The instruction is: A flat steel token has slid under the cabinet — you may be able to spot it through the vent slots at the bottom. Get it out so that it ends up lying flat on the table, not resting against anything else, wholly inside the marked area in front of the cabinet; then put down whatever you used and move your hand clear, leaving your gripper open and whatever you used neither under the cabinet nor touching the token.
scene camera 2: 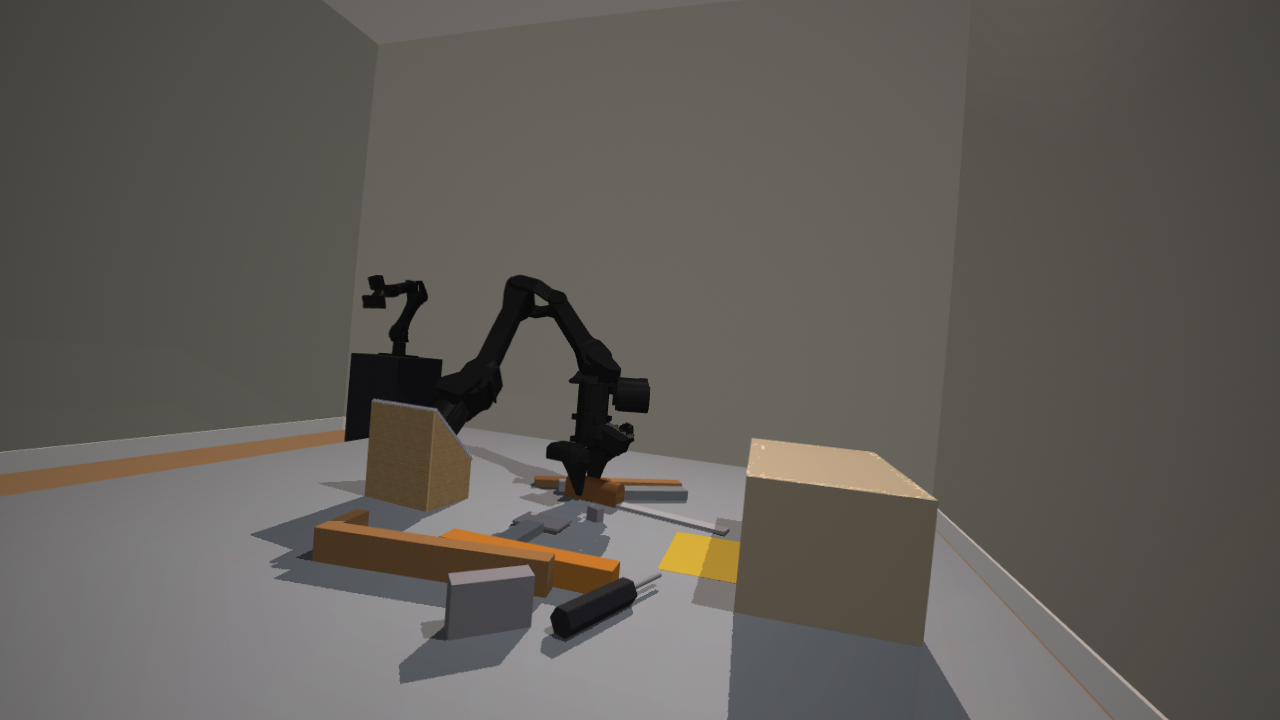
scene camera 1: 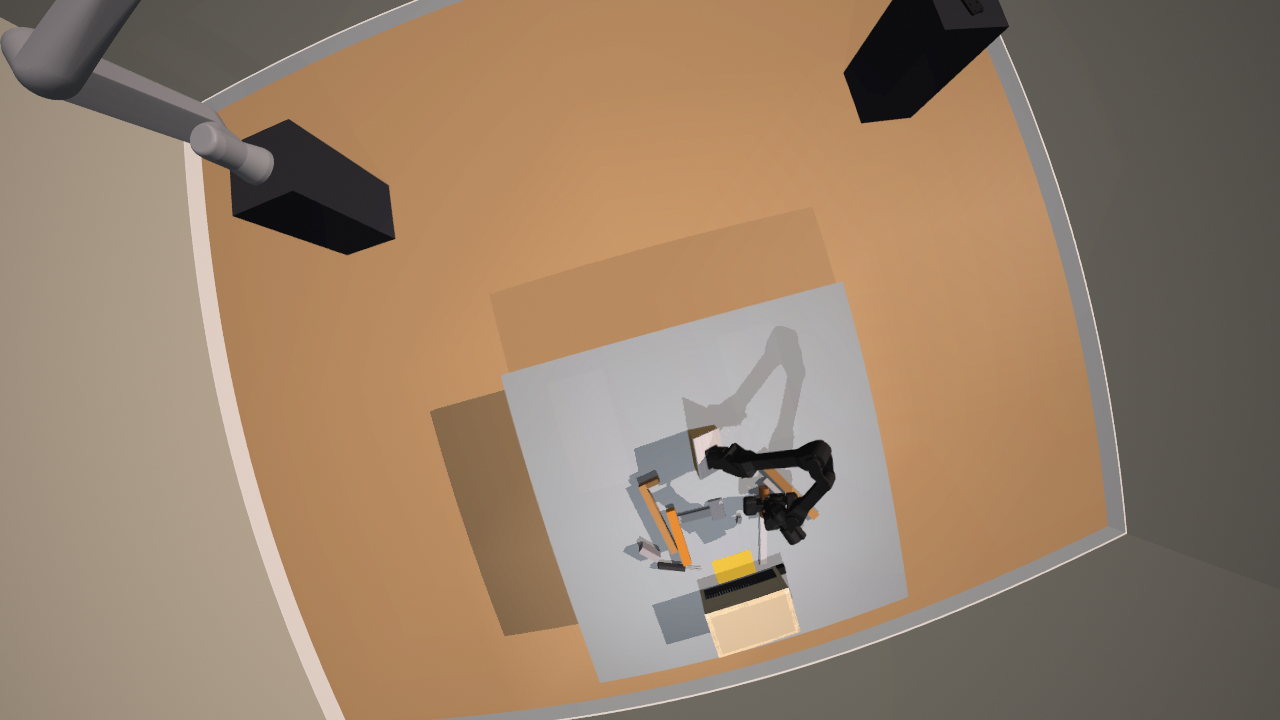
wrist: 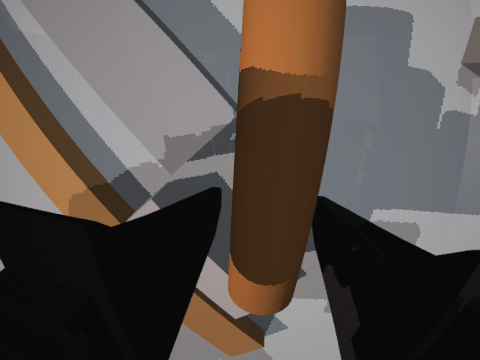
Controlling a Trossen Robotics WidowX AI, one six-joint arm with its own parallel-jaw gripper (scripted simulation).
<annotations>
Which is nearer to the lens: the black-handled screwdriver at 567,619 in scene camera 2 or the grey t-shaped piece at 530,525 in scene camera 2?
The black-handled screwdriver.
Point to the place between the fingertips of my gripper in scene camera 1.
At 763,495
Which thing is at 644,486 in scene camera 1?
An orange l-shaped wooden piece.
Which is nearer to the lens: the grey bar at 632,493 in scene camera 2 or the orange l-shaped wooden piece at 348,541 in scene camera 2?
The orange l-shaped wooden piece.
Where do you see an orange stick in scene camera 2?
626,482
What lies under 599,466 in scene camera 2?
My gripper.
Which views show the orange l-shaped wooden piece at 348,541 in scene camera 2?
Scene camera 2 and scene camera 1 only.
</annotations>
